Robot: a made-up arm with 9 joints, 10 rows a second.
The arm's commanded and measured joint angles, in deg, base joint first. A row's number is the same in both.
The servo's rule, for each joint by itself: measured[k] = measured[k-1] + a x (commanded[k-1-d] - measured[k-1]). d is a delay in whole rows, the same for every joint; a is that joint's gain. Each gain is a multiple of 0.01, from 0.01 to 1. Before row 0 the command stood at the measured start. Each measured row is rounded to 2 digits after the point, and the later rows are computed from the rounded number. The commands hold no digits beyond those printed.
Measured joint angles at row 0:
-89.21, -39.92, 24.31, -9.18, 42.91, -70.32, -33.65, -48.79, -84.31
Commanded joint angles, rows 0 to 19:
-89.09, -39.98, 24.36, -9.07, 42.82, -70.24, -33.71, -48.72, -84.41
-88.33, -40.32, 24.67, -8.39, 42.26, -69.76, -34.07, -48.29, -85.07
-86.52, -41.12, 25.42, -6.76, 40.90, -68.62, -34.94, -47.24, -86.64
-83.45, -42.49, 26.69, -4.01, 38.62, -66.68, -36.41, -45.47, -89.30
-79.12, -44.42, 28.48, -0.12, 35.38, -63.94, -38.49, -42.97, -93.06
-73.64, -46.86, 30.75, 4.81, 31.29, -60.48, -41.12, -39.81, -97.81
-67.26, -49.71, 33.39, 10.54, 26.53, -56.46, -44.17, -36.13, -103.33
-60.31, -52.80, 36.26, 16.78, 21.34, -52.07, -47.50, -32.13, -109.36
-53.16, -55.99, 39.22, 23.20, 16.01, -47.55, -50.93, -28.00, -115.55
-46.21, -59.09, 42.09, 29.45, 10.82, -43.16, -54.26, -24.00, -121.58
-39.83, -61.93, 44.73, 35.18, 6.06, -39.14, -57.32, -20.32, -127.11
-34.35, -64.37, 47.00, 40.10, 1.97, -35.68, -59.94, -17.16, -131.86
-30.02, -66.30, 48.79, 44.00, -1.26, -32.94, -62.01, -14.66, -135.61
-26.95, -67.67, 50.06, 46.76, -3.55, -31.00, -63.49, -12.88, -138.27
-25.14, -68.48, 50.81, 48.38, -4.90, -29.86, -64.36, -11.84, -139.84
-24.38, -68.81, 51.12, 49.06, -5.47, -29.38, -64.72, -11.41, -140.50
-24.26, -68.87, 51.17, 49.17, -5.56, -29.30, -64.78, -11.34, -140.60
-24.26, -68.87, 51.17, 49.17, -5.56, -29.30, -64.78, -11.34, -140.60
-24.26, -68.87, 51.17, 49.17, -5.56, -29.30, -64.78, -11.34, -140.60
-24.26, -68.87, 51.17, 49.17, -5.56, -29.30, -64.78, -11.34, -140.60
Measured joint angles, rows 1 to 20:
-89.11, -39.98, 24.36, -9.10, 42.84, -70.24, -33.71, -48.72, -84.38
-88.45, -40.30, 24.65, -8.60, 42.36, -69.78, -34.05, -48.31, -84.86
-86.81, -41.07, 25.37, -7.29, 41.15, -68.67, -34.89, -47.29, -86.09
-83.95, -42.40, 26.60, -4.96, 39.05, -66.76, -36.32, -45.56, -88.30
-79.84, -44.30, 28.35, -1.52, 36.00, -64.05, -38.36, -43.10, -91.58
-74.57, -46.71, 30.58, 2.97, 32.09, -60.62, -40.95, -39.97, -95.88
-68.36, -49.53, 33.19, 8.34, 27.48, -56.63, -43.98, -36.32, -101.02
-61.52, -52.60, 36.05, 14.33, 22.38, -52.25, -47.29, -32.34, -106.77
-54.41, -55.79, 39.00, 20.63, 17.09, -47.74, -50.71, -28.22, -112.83
-47.44, -58.89, 41.87, 26.89, 11.89, -43.34, -54.05, -24.21, -118.87
-40.97, -61.75, 44.53, 32.78, 7.05, -39.31, -57.12, -20.51, -124.56
-35.34, -64.21, 46.83, 37.98, 2.83, -35.83, -59.77, -17.33, -129.60
-30.82, -66.17, 48.65, 42.25, -0.56, -33.06, -61.88, -14.79, -133.75
-27.53, -67.58, 49.96, 45.45, -3.04, -31.08, -63.39, -12.98, -136.87
-25.50, -68.43, 50.75, 47.53, -4.58, -29.91, -64.30, -11.90, -138.92
-24.55, -68.79, 51.09, 48.62, -5.32, -29.40, -64.69, -11.43, -140.01
-24.30, -68.87, 51.16, 49.01, -5.52, -29.30, -64.77, -11.34, -140.42
-24.27, -68.87, 51.17, 49.12, -5.55, -29.30, -64.78, -11.34, -140.54
-24.26, -68.87, 51.17, 49.16, -5.56, -29.30, -64.78, -11.34, -140.58
-24.26, -68.87, 51.17, 49.17, -5.56, -29.30, -64.78, -11.34, -140.59
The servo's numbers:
d 0
a 0.85 0.94 0.93 0.71 0.83 0.96 0.94 0.95 0.69

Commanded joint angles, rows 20 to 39:
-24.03, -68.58, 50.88, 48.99, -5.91, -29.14, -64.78, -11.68, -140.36
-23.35, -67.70, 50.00, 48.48, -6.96, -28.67, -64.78, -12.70, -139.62
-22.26, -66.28, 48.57, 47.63, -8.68, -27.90, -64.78, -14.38, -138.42
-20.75, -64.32, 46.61, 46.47, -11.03, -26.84, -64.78, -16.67, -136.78
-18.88, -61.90, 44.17, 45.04, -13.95, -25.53, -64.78, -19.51, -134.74
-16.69, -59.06, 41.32, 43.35, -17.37, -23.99, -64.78, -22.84, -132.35
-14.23, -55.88, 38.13, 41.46, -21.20, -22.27, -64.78, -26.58, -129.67
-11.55, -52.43, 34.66, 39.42, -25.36, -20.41, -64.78, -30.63, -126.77
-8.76, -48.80, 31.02, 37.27, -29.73, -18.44, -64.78, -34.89, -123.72
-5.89, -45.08, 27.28, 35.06, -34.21, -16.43, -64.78, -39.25, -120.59
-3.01, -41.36, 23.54, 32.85, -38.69, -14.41, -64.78, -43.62, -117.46
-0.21, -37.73, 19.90, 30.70, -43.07, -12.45, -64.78, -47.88, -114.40
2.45, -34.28, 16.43, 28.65, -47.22, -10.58, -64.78, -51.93, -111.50
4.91, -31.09, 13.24, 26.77, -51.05, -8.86, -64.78, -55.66, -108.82
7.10, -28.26, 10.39, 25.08, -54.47, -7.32, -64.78, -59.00, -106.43
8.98, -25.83, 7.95, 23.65, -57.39, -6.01, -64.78, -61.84, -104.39
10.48, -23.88, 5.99, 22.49, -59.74, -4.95, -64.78, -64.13, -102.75
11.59, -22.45, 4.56, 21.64, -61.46, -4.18, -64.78, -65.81, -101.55
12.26, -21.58, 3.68, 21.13, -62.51, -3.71, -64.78, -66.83, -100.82
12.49, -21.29, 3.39, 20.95, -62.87, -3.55, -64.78, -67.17, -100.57
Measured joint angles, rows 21 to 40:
-24.06, -68.60, 50.90, 49.04, -5.85, -29.15, -64.78, -11.66, -140.43
-23.46, -67.75, 50.06, 48.64, -6.77, -28.69, -64.78, -12.65, -139.87
-22.44, -66.37, 48.67, 47.92, -8.36, -27.93, -64.78, -14.29, -138.87
-21.00, -64.44, 46.75, 46.89, -10.58, -26.88, -64.78, -16.55, -137.43
-19.20, -62.05, 44.35, 45.58, -13.38, -25.58, -64.78, -19.36, -135.57
-17.07, -59.24, 41.53, 44.00, -16.69, -24.05, -64.78, -22.67, -133.35
-14.66, -56.08, 38.37, 42.20, -20.43, -22.34, -64.78, -26.38, -130.81
-12.02, -52.65, 34.92, 40.23, -24.52, -20.49, -64.78, -30.42, -128.02
-9.25, -49.03, 31.29, 38.13, -28.84, -18.52, -64.78, -34.67, -125.05
-6.39, -45.32, 27.56, 35.95, -33.30, -16.51, -64.78, -39.02, -121.97
-3.52, -41.60, 23.82, 33.75, -37.77, -14.49, -64.78, -43.39, -118.86
-0.71, -37.96, 20.17, 31.58, -42.17, -12.53, -64.78, -47.66, -115.78
1.98, -34.50, 16.69, 29.50, -46.36, -10.66, -64.78, -51.72, -112.83
4.47, -31.29, 13.48, 27.56, -50.25, -8.93, -64.78, -55.46, -110.06
6.71, -28.44, 10.61, 25.80, -53.75, -7.38, -64.78, -58.82, -107.56
8.64, -25.99, 8.14, 24.27, -56.77, -6.06, -64.78, -61.69, -105.37
10.20, -24.01, 6.14, 23.01, -59.24, -4.99, -64.78, -64.01, -103.56
11.38, -22.54, 4.67, 22.04, -61.08, -4.21, -64.78, -65.72, -102.17
12.13, -21.64, 3.75, 21.39, -62.27, -3.73, -64.78, -66.77, -101.24
12.44, -21.31, 3.42, 21.08, -62.77, -3.56, -64.78, -67.15, -100.78

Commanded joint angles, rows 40 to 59:
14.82, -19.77, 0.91, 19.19, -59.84, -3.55, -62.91, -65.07, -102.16
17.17, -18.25, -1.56, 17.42, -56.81, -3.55, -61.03, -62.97, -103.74
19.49, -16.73, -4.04, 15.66, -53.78, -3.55, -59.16, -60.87, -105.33
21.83, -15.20, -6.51, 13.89, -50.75, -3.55, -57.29, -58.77, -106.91
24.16, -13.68, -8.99, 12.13, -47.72, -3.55, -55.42, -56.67, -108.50
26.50, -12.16, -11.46, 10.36, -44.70, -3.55, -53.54, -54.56, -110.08
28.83, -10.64, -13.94, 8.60, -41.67, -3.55, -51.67, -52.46, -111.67
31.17, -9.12, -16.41, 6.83, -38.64, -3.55, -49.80, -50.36, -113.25
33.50, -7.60, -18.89, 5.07, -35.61, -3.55, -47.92, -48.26, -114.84
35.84, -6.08, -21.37, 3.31, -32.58, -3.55, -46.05, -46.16, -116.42
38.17, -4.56, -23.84, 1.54, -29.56, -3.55, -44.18, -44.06, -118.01
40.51, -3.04, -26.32, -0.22, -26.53, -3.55, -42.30, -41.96, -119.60
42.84, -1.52, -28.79, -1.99, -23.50, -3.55, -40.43, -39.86, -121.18
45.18, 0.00, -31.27, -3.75, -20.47, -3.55, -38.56, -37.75, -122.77
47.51, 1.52, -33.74, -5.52, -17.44, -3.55, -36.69, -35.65, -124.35
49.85, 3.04, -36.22, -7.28, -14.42, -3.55, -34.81, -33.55, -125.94
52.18, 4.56, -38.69, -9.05, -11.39, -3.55, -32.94, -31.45, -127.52
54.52, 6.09, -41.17, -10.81, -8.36, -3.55, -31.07, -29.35, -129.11
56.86, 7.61, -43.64, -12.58, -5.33, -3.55, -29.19, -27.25, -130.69
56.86, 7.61, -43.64, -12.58, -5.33, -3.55, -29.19, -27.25, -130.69
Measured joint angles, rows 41 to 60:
14.46, -19.86, 1.09, 19.74, -60.34, -3.55, -63.02, -65.17, -101.73
16.76, -18.35, -1.37, 18.09, -57.41, -3.55, -61.15, -63.08, -103.12
19.08, -16.83, -3.85, 16.36, -54.40, -3.55, -59.28, -60.98, -104.64
21.42, -15.30, -6.32, 14.61, -51.37, -3.55, -57.41, -58.88, -106.21
23.75, -13.78, -8.80, 12.85, -48.34, -3.55, -55.54, -56.78, -107.79
26.09, -12.26, -11.27, 11.08, -45.32, -3.55, -53.66, -54.67, -109.37
28.42, -10.74, -13.75, 9.32, -42.29, -3.55, -51.79, -52.57, -110.96
30.76, -9.22, -16.22, 7.55, -39.26, -3.55, -49.92, -50.47, -112.54
33.09, -7.70, -18.70, 5.79, -36.23, -3.55, -48.04, -48.37, -114.13
35.43, -6.18, -21.18, 4.03, -33.20, -3.55, -46.17, -46.27, -115.71
37.76, -4.66, -23.65, 2.26, -30.18, -3.55, -44.30, -44.17, -117.30
40.10, -3.14, -26.13, 0.50, -27.15, -3.55, -42.42, -42.07, -118.89
42.43, -1.62, -28.60, -1.27, -24.12, -3.55, -40.55, -39.97, -120.47
44.77, -0.10, -31.08, -3.03, -21.09, -3.55, -38.68, -37.86, -122.06
47.10, 1.42, -33.55, -4.80, -18.06, -3.55, -36.81, -35.76, -123.64
49.44, 2.94, -36.03, -6.56, -15.04, -3.55, -34.93, -33.66, -125.23
51.77, 4.46, -38.50, -8.33, -12.01, -3.55, -33.06, -31.56, -126.81
54.11, 5.99, -40.98, -10.09, -8.98, -3.55, -31.19, -29.46, -128.40
56.45, 7.51, -43.45, -11.86, -5.95, -3.55, -29.31, -27.36, -129.98
56.80, 7.60, -43.63, -12.37, -5.44, -3.55, -29.20, -27.26, -130.47

